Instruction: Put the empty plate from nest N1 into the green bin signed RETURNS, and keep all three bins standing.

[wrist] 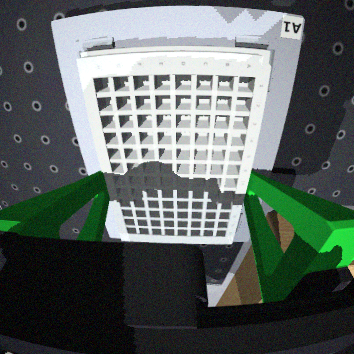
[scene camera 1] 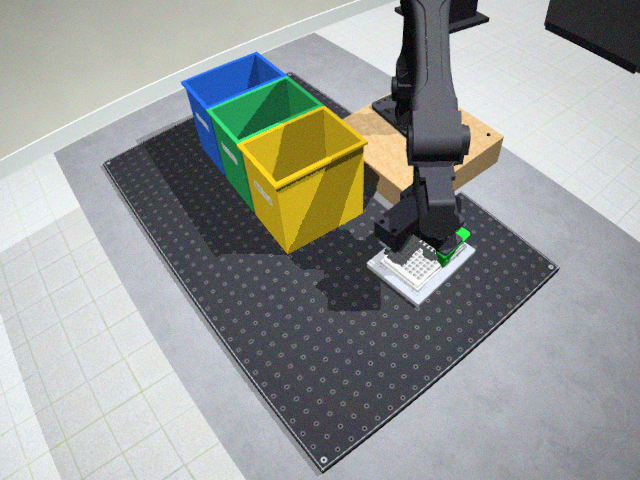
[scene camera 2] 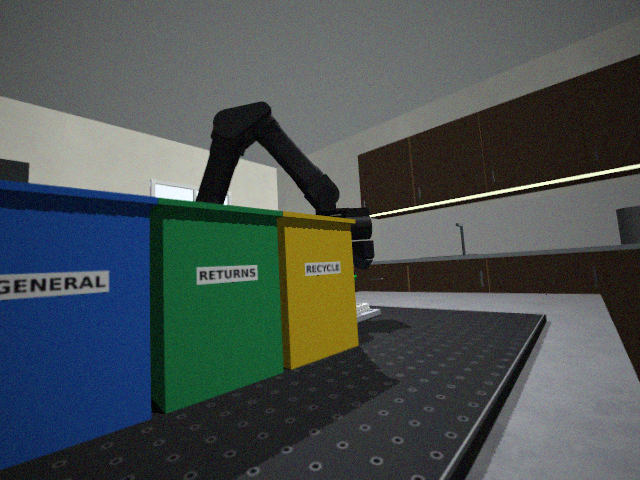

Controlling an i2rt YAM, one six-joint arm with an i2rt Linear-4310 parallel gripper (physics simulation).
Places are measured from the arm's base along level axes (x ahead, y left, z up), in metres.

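Pixels of known places: gripper, fingertip midpoint: [wrist: 175, 177] [scene camera 1: 426, 251].
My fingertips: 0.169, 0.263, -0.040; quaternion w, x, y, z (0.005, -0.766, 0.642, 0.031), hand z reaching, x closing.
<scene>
Ahead of a thing's pixels: the offset from my fingertips to its top centre, as dx, dy, dz. Level surfaces: height alone.
The white gridded plate {+0.009, +0.002, +0.011} [scene camera 1: 419, 268] [scene camera 2: 362, 308] [wrist: 175, 66] lies flat in a pale nest {+0.009, +0.002, -0.001} [scene camera 1: 421, 295] [scene camera 2: 373, 313] [wrist: 67, 45]. The nest's corner label in the wrist view reads A1; no N1 sign shows. My gripper [scene camera 1: 419, 252] [wrist: 175, 177] is shut on the plate, with green fingertips against its two long sides. The far finger is mostly hidden in scene camera 1. The green RETURNS bin {+0.127, -0.336, +0.164} [scene camera 1: 238, 175] [scene camera 2: 222, 325] stands upright between the yellow RECYCLE bin {+0.121, -0.206, +0.164} [scene camera 1: 320, 206] [scene camera 2: 320, 315] and the blue GENERAL bin {+0.132, -0.466, +0.164} [scene camera 1: 209, 149] [scene camera 2: 77, 351], both upright.
The three bins stand side by side on the dark perforated mat {dz -0.015} [scene camera 1: 258, 320] [scene camera 2: 439, 382]. The yellow bin is nearest the nest. The arm rises from a wooden block [scene camera 1: 385, 160] behind the nest, beside the bins.
</scene>
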